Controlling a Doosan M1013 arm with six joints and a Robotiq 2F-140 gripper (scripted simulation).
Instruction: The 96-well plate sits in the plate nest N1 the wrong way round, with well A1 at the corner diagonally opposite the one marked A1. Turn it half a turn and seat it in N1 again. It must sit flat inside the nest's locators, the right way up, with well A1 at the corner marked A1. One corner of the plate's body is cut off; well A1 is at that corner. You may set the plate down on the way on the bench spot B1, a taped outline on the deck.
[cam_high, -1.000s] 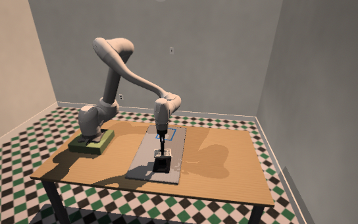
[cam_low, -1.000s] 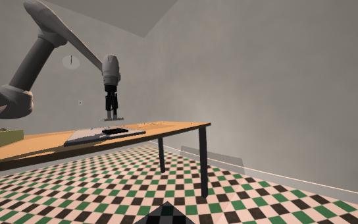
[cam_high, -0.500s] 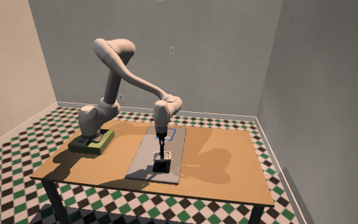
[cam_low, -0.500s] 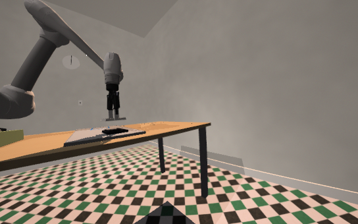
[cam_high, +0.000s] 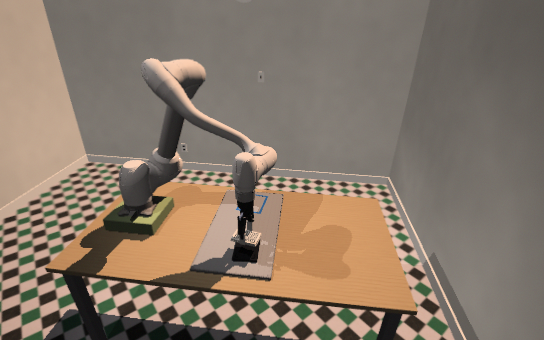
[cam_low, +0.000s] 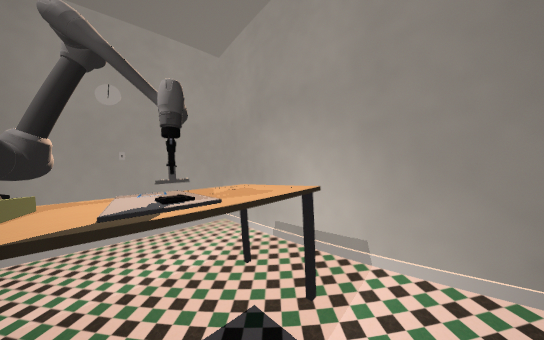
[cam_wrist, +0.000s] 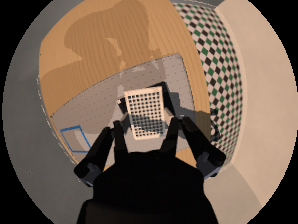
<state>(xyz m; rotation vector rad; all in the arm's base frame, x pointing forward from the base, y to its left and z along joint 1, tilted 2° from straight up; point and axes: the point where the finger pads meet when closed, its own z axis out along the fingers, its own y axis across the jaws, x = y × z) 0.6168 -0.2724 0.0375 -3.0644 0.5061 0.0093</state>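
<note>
Right now the white 96-well plate is 2 cm below my hand. The rest, counted from my hand: black plate nest N1: 10 cm below.
</note>
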